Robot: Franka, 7 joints.
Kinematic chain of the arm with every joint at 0, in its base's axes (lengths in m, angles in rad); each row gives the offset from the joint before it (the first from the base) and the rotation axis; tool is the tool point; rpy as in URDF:
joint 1: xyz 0 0 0.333 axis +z
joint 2: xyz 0 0 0 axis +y
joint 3: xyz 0 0 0.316 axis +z
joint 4: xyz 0.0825 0 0 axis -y
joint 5: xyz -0.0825 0 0.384 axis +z
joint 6: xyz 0 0 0 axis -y
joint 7: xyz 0.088 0 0 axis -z
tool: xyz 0 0 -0.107 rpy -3.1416 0 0
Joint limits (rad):
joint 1: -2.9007..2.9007
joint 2: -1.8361..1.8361
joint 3: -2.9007..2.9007
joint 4: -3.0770..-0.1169
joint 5: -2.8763..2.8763
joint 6: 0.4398..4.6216
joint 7: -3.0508..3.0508
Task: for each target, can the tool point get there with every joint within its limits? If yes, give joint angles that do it. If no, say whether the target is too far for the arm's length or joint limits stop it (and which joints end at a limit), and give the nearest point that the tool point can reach.
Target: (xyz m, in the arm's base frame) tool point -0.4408 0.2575 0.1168
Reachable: yes | joints 2.0037 0.8765 0.8287 -1.9973 -1.3544 1.3213 -1.7527
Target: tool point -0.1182 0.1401 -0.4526
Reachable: no: joint limits stop it (at a limit: joint 2) | nearest point -0.1284 0.1522 -0.3541 | short by 0.100 m
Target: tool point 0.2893 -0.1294 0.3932
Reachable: yes | joints -0.3024 -0.5860 0.0911 -2.7297 -0.7588 1.7154 -2.1909
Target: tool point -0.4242 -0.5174 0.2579
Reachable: yes | joints -2.4424 0.5953 0.1009 -1.7469 -1.5991 2.9276 -0.4333
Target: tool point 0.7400 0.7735 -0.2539
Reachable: no: too far | nearest point 0.5200 0.5436 -0.0794 | short by 0.363 m
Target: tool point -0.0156 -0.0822 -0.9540
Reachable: no: too far | nearest point -0.0355 -0.1871 -0.3526 | short by 0.611 m
